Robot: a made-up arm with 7 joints.
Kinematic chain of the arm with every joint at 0, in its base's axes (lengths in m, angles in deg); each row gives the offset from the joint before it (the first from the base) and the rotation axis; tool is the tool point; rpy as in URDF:
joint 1: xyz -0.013 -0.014 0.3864 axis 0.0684 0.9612 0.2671
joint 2: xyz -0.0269 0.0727 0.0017 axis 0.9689 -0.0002 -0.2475
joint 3: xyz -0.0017 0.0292 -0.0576 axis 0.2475 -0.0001 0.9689
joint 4: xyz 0.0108 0.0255 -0.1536 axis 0.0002 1 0
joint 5: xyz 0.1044 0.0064 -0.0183 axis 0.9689 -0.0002 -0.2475
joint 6: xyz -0.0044 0.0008 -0.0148 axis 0.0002 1 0
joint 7: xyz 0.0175 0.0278 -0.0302 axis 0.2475 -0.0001 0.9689
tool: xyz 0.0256 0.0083 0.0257 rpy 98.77 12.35 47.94
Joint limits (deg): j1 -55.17..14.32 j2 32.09..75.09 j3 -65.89..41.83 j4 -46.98..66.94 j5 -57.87..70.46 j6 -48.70..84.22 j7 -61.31..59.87
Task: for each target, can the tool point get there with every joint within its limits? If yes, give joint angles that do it. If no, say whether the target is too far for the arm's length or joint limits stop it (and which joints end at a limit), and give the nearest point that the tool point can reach.
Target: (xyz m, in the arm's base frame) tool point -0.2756 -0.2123 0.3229
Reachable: no: joint limits stop it (at a limit: joint 1, joint 2, joint 3, joint 4, joint 5) | nearest point -0.0588 0.0330 0.2054 | short by 0.348 m
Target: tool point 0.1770 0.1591 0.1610
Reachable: yes | joints -19.37 41.60 -44.40 24.17 19.36 -7.67 -49.83
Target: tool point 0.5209 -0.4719 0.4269
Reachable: no: too far | nearest point 0.2385 -0.0044 0.3044 | short by 0.560 m
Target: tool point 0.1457 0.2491 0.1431
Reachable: yes | joints -18.04 49.68 -56.08 47.92 -13.53 -8.09 1.80
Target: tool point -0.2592 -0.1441 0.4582
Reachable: no: joint limits stop it (at a limit: joint 1, joint 2, joint 3, joint 4, joint 5, joint 6) | nearest point -0.0236 0.0523 0.2739 | short by 0.358 m
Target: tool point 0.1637 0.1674 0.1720
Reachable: yes | joints -13.53 38.09 -44.35 7.46 41.14 68.29 -36.55
